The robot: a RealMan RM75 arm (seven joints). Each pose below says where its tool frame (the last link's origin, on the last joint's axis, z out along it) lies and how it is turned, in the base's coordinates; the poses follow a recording.
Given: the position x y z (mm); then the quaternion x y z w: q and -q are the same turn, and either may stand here.
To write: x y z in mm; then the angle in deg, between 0 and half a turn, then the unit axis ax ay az. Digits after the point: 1 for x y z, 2 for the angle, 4 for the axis.
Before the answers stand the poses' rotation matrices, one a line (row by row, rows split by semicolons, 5 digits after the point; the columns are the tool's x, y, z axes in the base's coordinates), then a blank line. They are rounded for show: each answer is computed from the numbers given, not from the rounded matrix.
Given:
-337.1 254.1 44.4 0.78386 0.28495 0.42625 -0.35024
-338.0 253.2 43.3 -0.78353 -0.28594 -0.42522 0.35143
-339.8 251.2 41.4 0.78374 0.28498 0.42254 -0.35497
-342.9 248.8 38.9 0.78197 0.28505 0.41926 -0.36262
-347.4 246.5 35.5 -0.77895 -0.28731 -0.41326 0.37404
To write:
0.47422 0.74531 0.46864; 0.14814 -0.59227 0.79201; 0.86785 -0.30616 -0.39128
0.47485 0.74696 0.46537; 0.14922 -0.58947 0.79389; 0.86732 -0.30754 -0.39137
0.48050 0.74667 0.46000; 0.14672 -0.58557 0.79723; 0.86464 -0.31558 -0.39092
0.48594 0.74986 0.44897; 0.14174 -0.57451 0.80613; 0.86242 -0.32809 -0.38546
0.49334 0.75675 0.42889; 0.13845 -0.55509 0.82018; 0.85875 -0.34525 -0.37862

-337.1 254.1 44.4 139.00 -0.8369 -0.3042 -0.4551
-338.0 253.2 43.3 138.85 -0.8369 -0.3054 -0.4542
-339.8 251.2 41.4 138.42 -0.8383 -0.3048 -0.4520
-342.9 248.8 38.9 137.48 -0.8391 -0.3059 -0.4499
-347.4 246.5 35.5 136.07 -0.8399 -0.3098 -0.4456

